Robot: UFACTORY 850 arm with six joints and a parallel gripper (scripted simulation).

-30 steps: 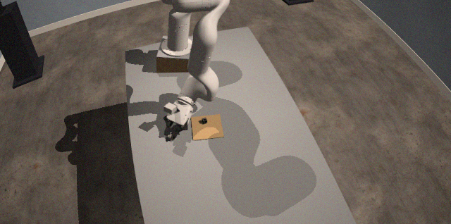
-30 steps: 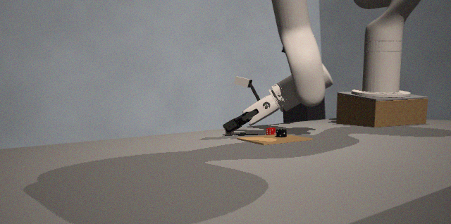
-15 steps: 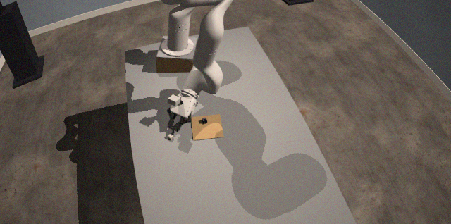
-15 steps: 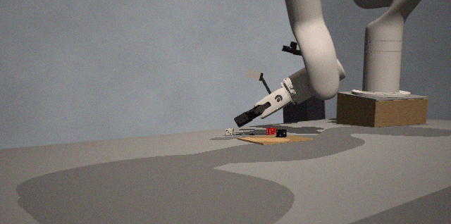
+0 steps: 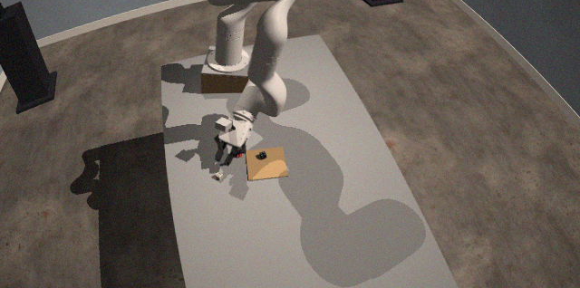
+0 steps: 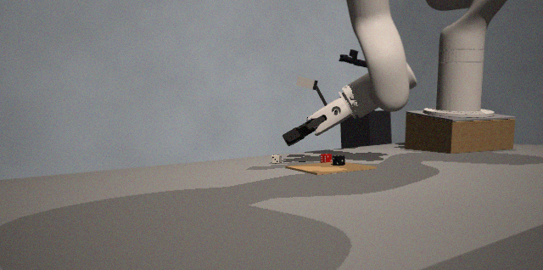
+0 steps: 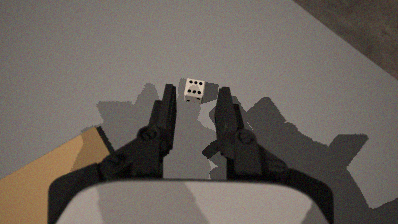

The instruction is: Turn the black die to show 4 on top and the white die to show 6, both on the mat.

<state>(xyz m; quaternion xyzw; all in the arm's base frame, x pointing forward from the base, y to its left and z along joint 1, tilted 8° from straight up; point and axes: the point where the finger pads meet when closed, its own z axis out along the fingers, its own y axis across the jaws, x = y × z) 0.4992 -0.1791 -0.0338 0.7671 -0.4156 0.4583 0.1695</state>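
The white die lies 5 cm below my hand, 4 cm to the right of it and 3 cm ahead of it. Also, from my hand: tan mat (14 cm to the left, 6 cm below, 3 cm ahead); then red die (7 cm to the left, 5 cm below, 4 cm behind); then black die (15 cm to the left, 5 cm below).
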